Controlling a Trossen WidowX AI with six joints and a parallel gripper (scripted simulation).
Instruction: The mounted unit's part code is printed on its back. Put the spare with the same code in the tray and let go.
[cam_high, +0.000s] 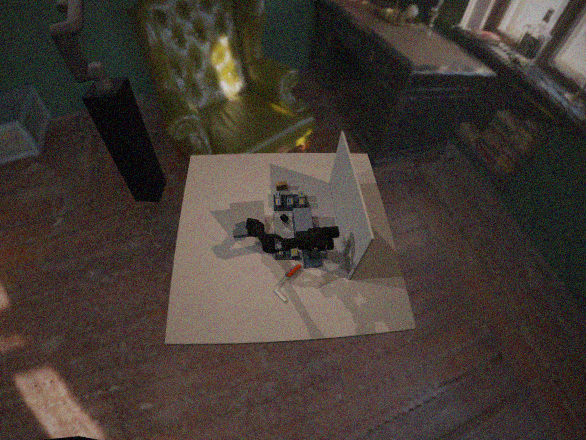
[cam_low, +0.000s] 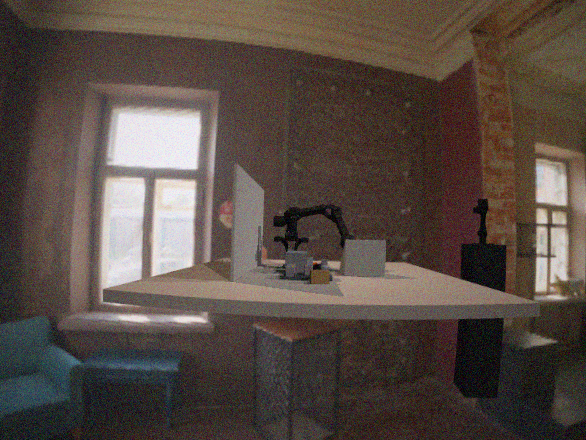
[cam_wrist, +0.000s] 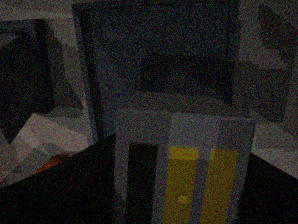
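My gripper tip is now 1 cm past the square tray and 6 cm above it. The rest, counted from my gripper tip: upright panel: 16 cm ahead, 22 cm to the left, 16 cm above; dark rack: 14 cm behind, 37 cm to the left, 6 cm below; grey spare block: 3 cm above.
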